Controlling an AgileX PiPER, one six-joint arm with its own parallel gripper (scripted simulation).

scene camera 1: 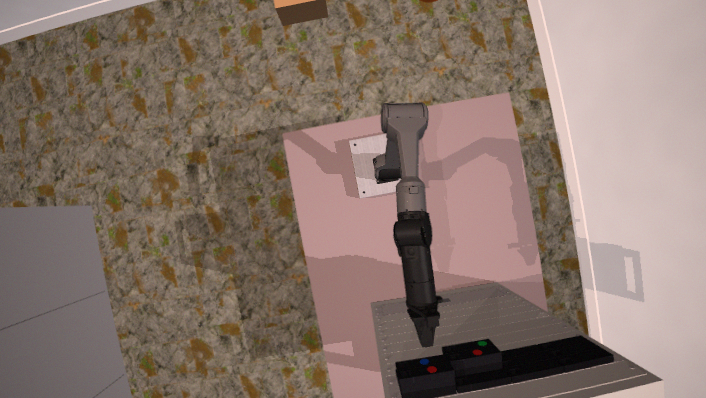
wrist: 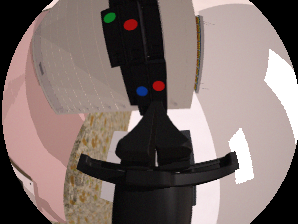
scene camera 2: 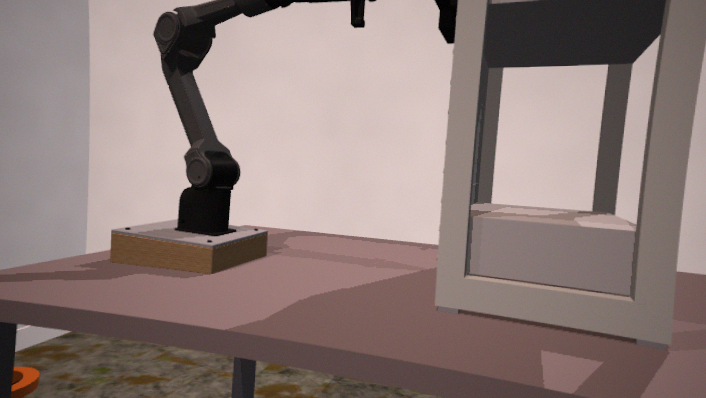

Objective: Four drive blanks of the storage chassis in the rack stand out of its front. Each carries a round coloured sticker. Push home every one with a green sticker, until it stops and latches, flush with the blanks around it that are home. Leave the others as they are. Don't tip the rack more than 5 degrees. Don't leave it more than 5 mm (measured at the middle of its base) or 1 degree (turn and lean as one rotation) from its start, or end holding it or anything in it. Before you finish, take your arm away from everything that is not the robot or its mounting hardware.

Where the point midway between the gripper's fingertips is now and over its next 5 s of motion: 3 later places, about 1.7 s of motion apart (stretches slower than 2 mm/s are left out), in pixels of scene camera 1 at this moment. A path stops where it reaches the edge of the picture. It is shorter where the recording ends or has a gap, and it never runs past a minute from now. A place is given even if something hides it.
My gripper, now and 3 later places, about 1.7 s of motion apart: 426, 345; 439, 333; 463, 313; 468, 346
